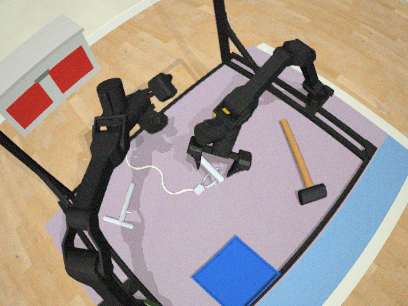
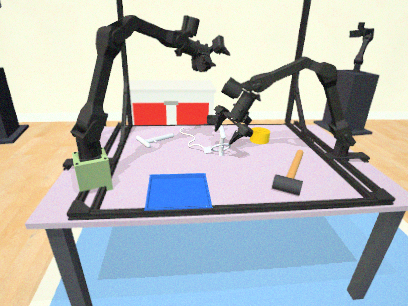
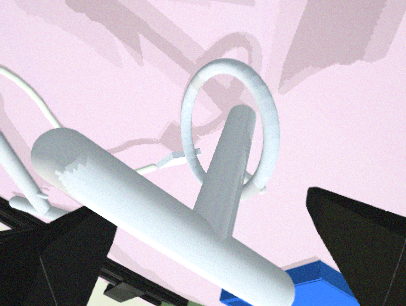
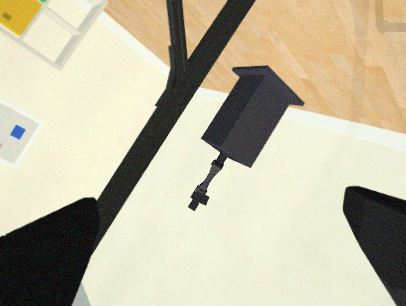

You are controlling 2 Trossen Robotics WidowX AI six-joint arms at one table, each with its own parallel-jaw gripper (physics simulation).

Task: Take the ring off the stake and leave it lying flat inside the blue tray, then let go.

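Frame: origin at the left arm's base, x ahead, y left, z up, level; millimetres.
Where they show: left gripper, fingertip midpoint: [image 3: 214, 199]; right gripper, fingertip midpoint: [image 2: 222, 60] [image 4: 222, 204]; left arm's base at its link origin: [image 1: 313, 101] [image 2: 339, 154]; right arm's base at its link origin: [image 2: 89, 155].
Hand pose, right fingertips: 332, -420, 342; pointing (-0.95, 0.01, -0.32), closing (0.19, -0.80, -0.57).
Each offset is from my right fingertips to the top centre of the thing, as dx, dy, dz. "*": to the spot under its first point.
A white ring [image 1: 204, 178] [image 2: 229, 146] [image 3: 272, 120] encircles the post of an upright white T-shaped stake {+83, +135, -251} [image 1: 212, 170] [image 2: 221, 151] [image 3: 165, 227]. A cord with a small white connector meets the ring. The blue tray {+374, +311, -339} [image 1: 235, 272] [image 2: 179, 192] [image 3: 325, 294] lies nearer the front edge, with no ring in it. My left gripper [image 1: 214, 171] [image 2: 224, 137] [image 3: 214, 199] is open around the top of the stake, with a finger on either side and nothing gripped. My right gripper [image 2: 217, 61] [image 4: 222, 204] is open and empty, high above the back of the table.
A wooden-handled mallet {-67, +399, -312} [image 1: 297, 152] [image 2: 296, 164] lies right of the stake. Another white T-shaped stake {+258, -130, -342} [image 1: 127, 202] [image 2: 160, 137] lies at the left. A yellow cylinder {-165, +105, -312} [image 2: 260, 136] stands behind. The white cord {* +123, -34, -355} [image 1: 162, 177] [image 2: 192, 140] curves across the table. A black frame borders the work area.
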